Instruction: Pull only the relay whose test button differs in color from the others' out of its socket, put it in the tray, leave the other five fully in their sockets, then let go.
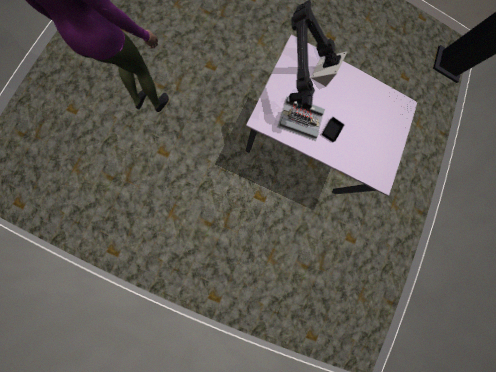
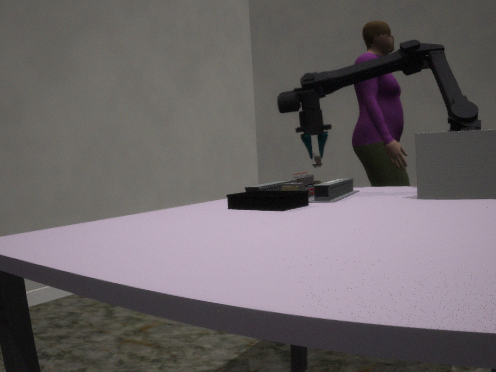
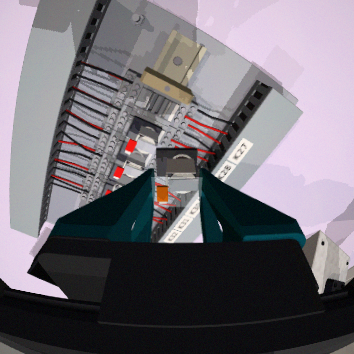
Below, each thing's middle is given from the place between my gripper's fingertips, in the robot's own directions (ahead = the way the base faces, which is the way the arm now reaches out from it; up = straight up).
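Labels:
There is the tan end block (image 3: 149, 76), and my hand is 3 cm short of it, 3 cm to the left of it and 8 cm above it. The relay panel (image 3: 221, 79) I find 1 cm ahead of my hand, 7 cm to the left of it and 11 cm below it.

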